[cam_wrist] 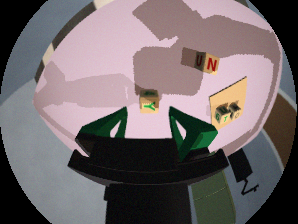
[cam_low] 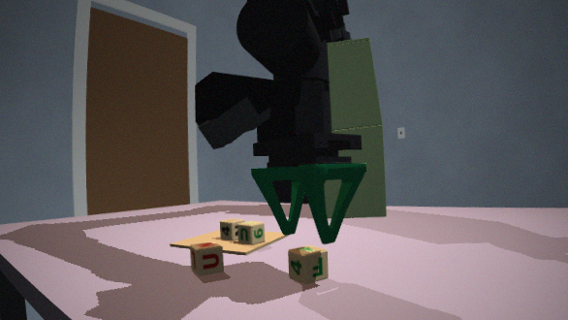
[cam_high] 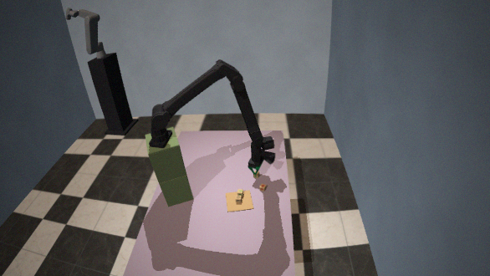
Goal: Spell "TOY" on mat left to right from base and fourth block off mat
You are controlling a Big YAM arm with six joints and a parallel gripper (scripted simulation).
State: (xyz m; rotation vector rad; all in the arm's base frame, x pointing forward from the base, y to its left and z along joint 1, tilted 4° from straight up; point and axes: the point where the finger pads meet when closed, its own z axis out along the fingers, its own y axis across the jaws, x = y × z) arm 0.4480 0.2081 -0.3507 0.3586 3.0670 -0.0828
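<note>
Right now my hand is 40 mm above the letter block. From my hand the other things lie so: tan mat 70 mm behind, 210 mm to the right, 50 mm below; then black-lettered block 70 mm behind, 210 mm to the right, 30 mm below.
</note>
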